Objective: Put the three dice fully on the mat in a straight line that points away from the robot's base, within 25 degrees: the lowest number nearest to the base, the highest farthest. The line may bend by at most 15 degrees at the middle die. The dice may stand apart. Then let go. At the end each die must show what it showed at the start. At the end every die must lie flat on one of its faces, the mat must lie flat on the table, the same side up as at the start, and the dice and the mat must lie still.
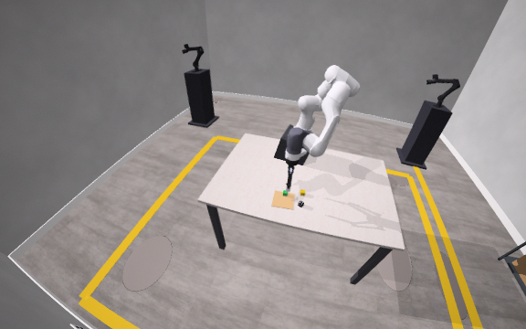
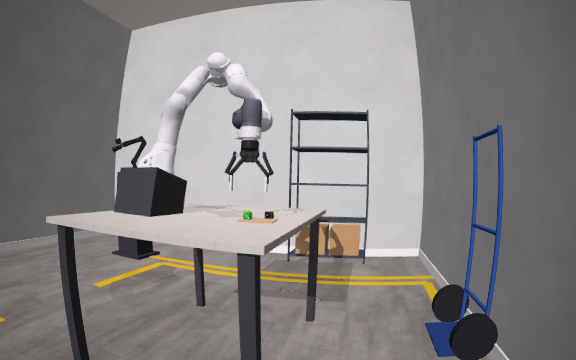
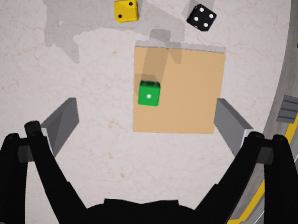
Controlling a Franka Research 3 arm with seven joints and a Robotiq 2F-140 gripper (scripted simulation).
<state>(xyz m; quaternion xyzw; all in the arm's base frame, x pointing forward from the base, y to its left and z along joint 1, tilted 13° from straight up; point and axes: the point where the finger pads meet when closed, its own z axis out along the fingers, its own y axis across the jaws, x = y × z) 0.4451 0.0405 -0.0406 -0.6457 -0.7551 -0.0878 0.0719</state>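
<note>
Now: hand 11 cm above the yellow die, 10 cm to the right of it and 5 cm past it. From my hand the other things lie so: black die (11 cm to the left, 11 cm below, 6 cm ahead); green die (11 cm below, 1 cm to the right); tan mat (12 cm below, 5 cm ahead, 1 cm to the right).
</note>
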